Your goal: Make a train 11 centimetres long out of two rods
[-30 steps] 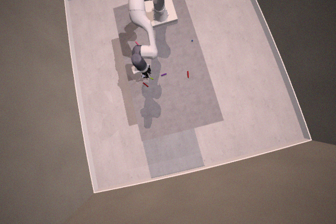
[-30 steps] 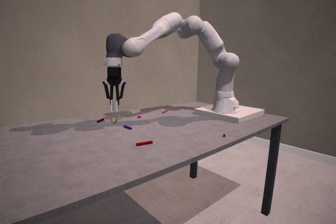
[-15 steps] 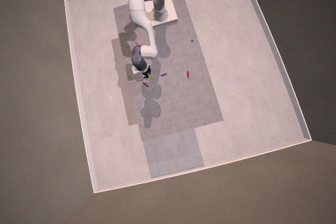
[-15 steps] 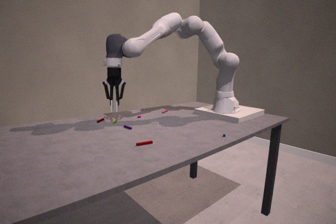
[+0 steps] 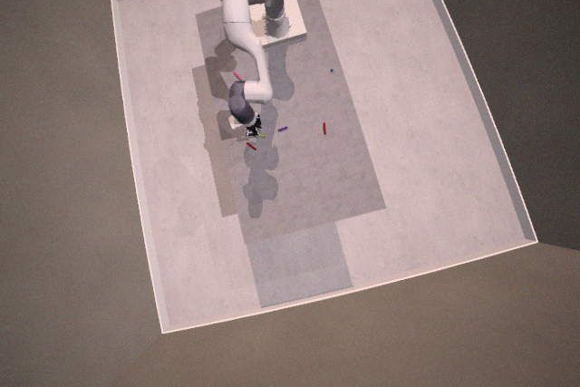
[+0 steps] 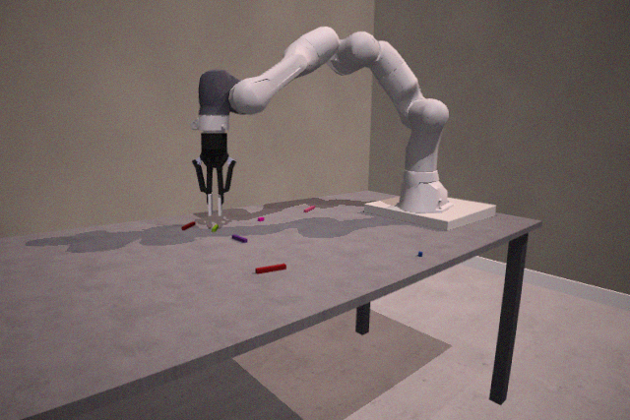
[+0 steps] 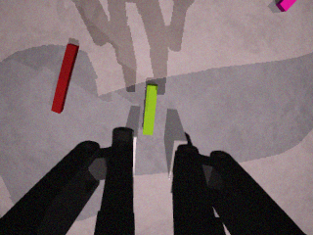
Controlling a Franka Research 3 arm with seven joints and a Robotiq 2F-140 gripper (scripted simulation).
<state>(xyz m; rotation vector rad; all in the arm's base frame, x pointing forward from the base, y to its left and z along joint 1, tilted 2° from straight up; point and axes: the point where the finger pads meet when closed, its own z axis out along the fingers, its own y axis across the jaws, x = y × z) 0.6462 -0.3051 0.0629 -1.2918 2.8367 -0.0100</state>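
Right now the lime rod is 70 mm below my hand. From my hand the other things lie so: red rod 80 mm ahead, 390 mm to the left, 70 mm below; magenta rod 180 mm behind, 10 mm to the right, 70 mm below; purple rod 10 mm ahead, 140 mm to the left, 70 mm below.
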